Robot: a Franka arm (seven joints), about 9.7 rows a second.
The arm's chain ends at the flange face. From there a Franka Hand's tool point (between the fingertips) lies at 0.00 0.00 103.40 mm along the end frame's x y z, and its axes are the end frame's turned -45 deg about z.
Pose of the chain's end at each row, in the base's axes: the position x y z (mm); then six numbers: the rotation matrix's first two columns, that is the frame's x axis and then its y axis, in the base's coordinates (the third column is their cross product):
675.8, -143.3, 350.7, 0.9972, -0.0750, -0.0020, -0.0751, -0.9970, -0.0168
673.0, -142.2, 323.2, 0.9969, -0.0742, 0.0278, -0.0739, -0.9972, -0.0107
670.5, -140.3, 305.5, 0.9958, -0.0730, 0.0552, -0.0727, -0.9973, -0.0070
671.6, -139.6, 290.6, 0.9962, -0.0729, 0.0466, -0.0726, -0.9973, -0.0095
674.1, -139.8, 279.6, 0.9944, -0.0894, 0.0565, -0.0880, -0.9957, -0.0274
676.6, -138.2, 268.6, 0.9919, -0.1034, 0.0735, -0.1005, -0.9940, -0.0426
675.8, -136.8, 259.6, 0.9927, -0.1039, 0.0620, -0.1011, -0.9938, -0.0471
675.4, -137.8, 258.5, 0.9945, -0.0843, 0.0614, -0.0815, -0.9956, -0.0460
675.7, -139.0, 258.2, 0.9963, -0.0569, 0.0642, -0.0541, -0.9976, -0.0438
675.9, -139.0, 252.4, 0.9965, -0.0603, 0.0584, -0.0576, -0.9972, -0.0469
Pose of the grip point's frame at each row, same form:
675.7, -141.6, 247.3, 0.7582, 0.6520, 0.0105, 0.6520, -0.7580, -0.0133
675.9, -141.3, 219.8, 0.7572, 0.6527, 0.0272, 0.6527, -0.7576, 0.0121
676.2, -140.0, 202.3, 0.7555, 0.6536, 0.0440, 0.6527, -0.7568, 0.0341
676.5, -139.0, 187.3, 0.7558, 0.6536, 0.0397, 0.6531, -0.7567, 0.0262
680.2, -137.5, 176.4, 0.7654, 0.6409, 0.0593, 0.6409, -0.7673, 0.0206
684.6, -134.6, 165.6, 0.7724, 0.6297, 0.0821, 0.6303, -0.7760, 0.0218
682.7, -132.6, 156.5, 0.7734, 0.6293, 0.0771, 0.6305, -0.7762, 0.0105
682.1, -133.6, 155.4, 0.7608, 0.6444, 0.0759, 0.6456, -0.7636, 0.0109
682.6, -134.8, 155.1, 0.7427, 0.6652, 0.0764, 0.6662, -0.7456, 0.0144
682.2, -134.5, 149.3, 0.7454, 0.6625, 0.0745, 0.6639, -0.7478, 0.0081

